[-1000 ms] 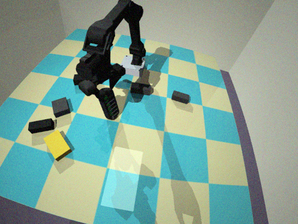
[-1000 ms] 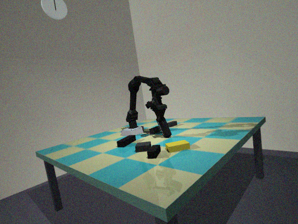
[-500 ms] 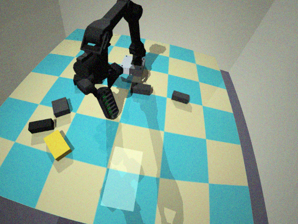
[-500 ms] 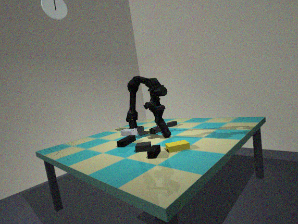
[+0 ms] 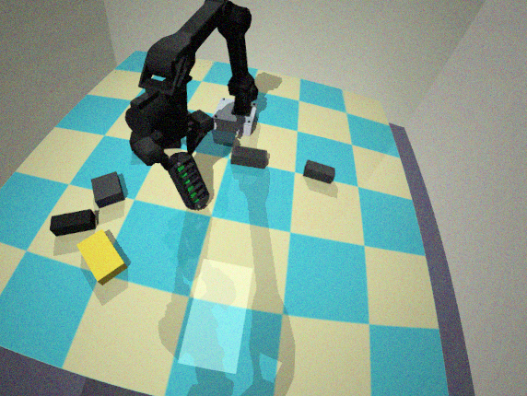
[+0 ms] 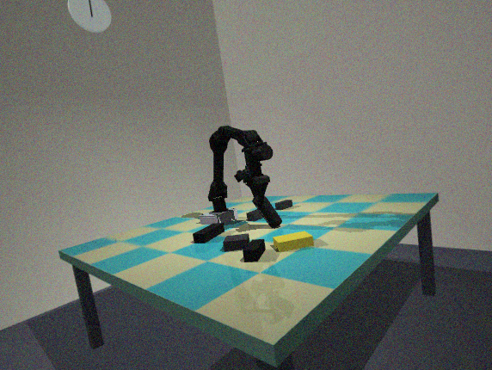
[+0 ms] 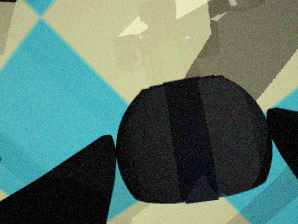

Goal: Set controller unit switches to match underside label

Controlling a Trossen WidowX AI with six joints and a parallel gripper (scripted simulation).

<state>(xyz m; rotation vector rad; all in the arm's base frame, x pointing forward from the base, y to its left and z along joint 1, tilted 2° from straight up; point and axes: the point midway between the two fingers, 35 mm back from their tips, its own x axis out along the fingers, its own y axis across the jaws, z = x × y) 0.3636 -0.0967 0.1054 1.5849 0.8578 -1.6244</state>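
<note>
My gripper tip is now 17 cm past the long dark block, 14 cm to the left of it and 10 cm above it. Also, from my gripper tip: yellow block (24 cm ahead, 13 cm to the right, 11 cm below).
</note>
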